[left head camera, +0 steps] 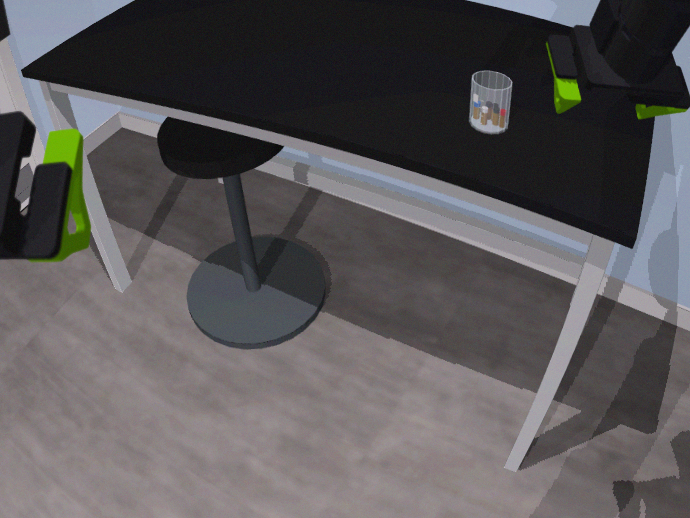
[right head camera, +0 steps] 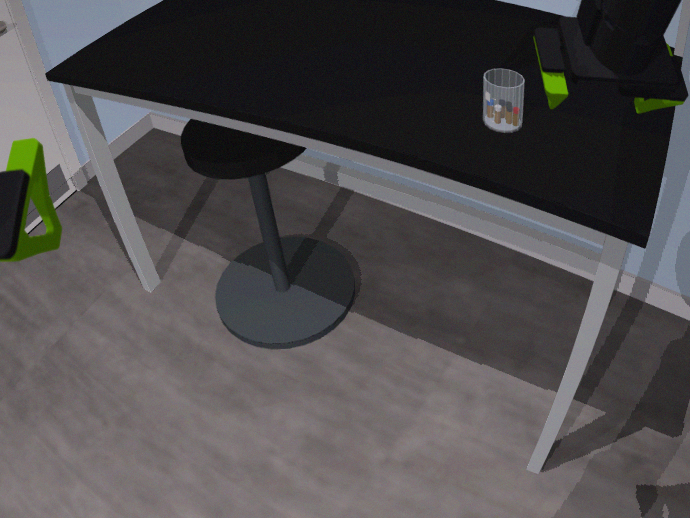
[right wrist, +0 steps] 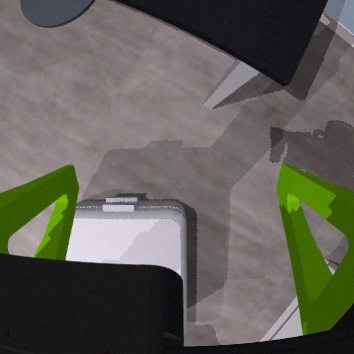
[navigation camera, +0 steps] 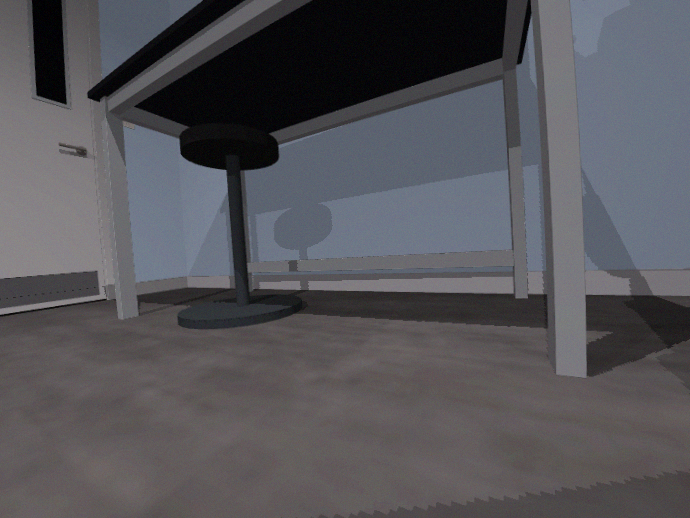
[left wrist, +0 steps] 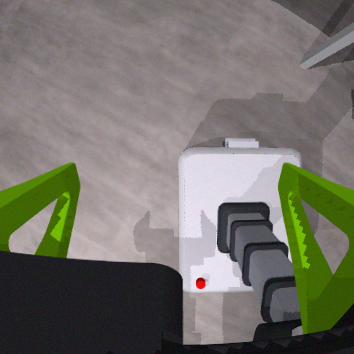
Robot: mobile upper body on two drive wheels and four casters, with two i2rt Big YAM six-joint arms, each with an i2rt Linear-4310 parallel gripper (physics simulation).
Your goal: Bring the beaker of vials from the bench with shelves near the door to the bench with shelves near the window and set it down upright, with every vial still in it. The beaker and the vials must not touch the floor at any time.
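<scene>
A clear glass beaker [left head camera: 490, 103] [right head camera: 503, 101] stands upright on the black bench top [left head camera: 278, 66] [right head camera: 306, 66], towards its right end. Several small brown vials with white, blue, grey and red caps are inside it. My right gripper [left head camera: 604, 109] [right head camera: 596, 105] [right wrist: 177, 175] is open and empty, apart from the beaker, to its right and over the right end of the bench. My left gripper [left wrist: 178, 173] is open and empty over the floor; part of it shows at the left edge of both head views. The bench's shelves do not show.
A round stool [left head camera: 253, 320] [right head camera: 281, 320] [navigation camera: 228, 146] stands partly under the bench. A white bench leg [navigation camera: 565, 195] is at the near right corner. A door [navigation camera: 44, 211] is at the left. My white base [left wrist: 200, 175] [right wrist: 130, 240] shows in the wrist views.
</scene>
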